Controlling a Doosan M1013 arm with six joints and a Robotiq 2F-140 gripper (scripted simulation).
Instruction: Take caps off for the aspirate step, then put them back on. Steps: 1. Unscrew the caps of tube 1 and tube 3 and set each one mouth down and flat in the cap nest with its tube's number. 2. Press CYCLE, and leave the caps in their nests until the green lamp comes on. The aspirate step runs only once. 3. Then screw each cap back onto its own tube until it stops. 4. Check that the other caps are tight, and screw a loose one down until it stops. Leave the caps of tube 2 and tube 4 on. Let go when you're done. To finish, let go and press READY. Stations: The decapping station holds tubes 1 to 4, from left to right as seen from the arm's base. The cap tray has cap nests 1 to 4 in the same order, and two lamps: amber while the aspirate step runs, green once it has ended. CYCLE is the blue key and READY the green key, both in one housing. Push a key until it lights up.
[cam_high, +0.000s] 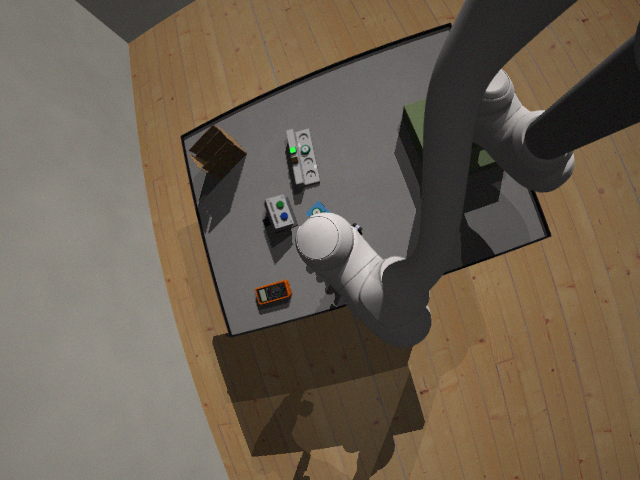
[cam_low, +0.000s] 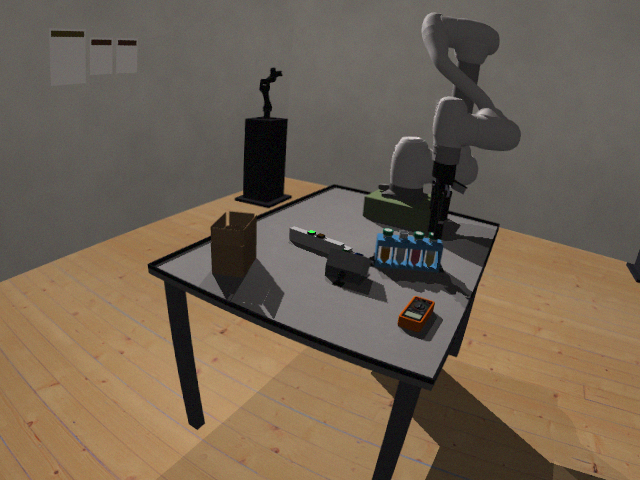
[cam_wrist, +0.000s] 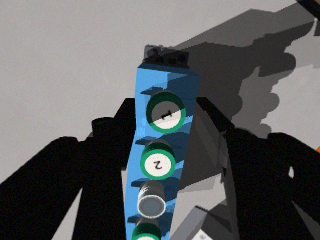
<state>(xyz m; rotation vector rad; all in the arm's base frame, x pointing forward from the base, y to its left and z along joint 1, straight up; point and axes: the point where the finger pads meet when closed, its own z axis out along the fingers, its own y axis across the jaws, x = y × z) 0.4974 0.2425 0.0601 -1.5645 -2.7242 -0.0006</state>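
Now: the cap 1 3 cm below my hand. Also, from my hand: cap 2: 5 cm to the right, 4 cm below, 2 cm ahead; then key housing: 22 cm to the right, 20 cm ahead, 10 cm below; then blue key: 19 cm to the right, 18 cm ahead, 8 cm below.
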